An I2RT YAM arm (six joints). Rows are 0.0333 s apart.
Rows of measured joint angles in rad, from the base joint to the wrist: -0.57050 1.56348 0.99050 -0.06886 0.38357 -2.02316; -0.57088 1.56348 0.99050 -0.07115 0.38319 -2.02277; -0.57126 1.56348 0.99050 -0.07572 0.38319 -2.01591; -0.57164 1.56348 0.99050 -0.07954 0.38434 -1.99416; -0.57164 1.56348 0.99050 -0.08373 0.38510 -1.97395; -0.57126 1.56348 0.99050 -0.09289 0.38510 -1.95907; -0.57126 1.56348 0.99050 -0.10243 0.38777 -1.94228; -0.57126 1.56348 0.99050 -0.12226 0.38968 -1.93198; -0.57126 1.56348 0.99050 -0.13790 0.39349 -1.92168; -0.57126 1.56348 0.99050 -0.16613 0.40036 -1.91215; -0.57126 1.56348 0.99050 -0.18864 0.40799 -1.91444; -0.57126 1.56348 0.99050 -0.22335 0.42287 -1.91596; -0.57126 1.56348 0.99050 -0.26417 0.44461 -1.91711; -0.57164 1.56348 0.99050 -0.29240 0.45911 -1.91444; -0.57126 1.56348 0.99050 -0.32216 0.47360 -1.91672
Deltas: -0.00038 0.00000 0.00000 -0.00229 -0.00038 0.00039; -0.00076 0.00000 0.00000 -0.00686 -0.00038 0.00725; -0.00114 0.00000 0.00000 -0.01068 0.00077 0.02900; -0.00114 0.00000 0.00000 -0.01487 0.00153 0.04921; -0.00076 0.00000 0.00000 -0.02403 0.00153 0.06409; -0.00076 0.00000 0.00000 -0.03357 0.00420 0.08088; -0.00076 0.00000 0.00000 -0.05340 0.00611 0.09118; -0.00076 0.00000 0.00000 -0.06904 0.00992 0.10148; -0.00076 0.00000 0.00000 -0.09727 0.01679 0.11101; -0.00076 0.00000 0.00000 -0.11978 0.02442 0.10872; -0.00076 0.00000 0.00000 -0.15449 0.03930 0.10720; -0.00076 0.00000 0.00000 -0.19531 0.06104 0.10605; -0.00114 0.00000 0.00000 -0.22354 0.07554 0.10872; -0.00076 0.00000 0.00000 -0.25330 0.09003 0.10644
